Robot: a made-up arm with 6 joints. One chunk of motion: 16 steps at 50 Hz.
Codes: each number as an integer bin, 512 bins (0 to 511) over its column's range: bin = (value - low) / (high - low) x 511, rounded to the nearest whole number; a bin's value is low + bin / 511 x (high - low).
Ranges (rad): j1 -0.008..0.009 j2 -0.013..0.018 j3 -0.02..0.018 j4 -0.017..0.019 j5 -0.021..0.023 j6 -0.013..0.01
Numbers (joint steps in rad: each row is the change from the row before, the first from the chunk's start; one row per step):
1: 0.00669 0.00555 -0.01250 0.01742 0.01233 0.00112
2: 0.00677 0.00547 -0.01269 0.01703 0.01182 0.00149
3: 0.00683 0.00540 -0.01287 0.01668 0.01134 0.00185
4: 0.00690 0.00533 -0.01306 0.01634 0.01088 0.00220
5: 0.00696 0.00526 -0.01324 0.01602 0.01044 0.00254
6: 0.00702 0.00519 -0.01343 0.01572 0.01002 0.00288
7: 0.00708 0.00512 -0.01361 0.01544 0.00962 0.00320
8: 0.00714 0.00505 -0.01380 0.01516 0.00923 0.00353
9: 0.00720 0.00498 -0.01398 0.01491 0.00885 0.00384
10: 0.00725 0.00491 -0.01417 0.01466 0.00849 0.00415
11: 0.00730 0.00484 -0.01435 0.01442 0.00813 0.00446
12: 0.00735 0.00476 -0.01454 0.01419 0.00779 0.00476
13: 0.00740 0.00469 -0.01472 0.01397 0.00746 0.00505
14: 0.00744 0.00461 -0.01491 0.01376 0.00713 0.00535
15: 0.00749 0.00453 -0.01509 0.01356 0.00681 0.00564
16: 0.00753 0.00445 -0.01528 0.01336 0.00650 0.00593
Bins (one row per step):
1: 442 306 101 489 387 314
2: 444 304 98 483 381 322
3: 446 303 96 478 376 330
4: 448 302 93 473 370 338
5: 450 301 91 469 365 345
6: 451 300 88 464 360 353
7: 453 299 86 460 356 360
8: 455 298 83 456 351 367
9: 457 296 81 453 347 374
10: 458 295 78 449 342 381
11: 460 294 76 446 338 388
12: 461 293 73 443 334 395
13: 463 292 71 440 331 401
14: 464 290 68 437 327 408
15: 466 289 66 434 323 414
16: 467 288 63 431 319 421

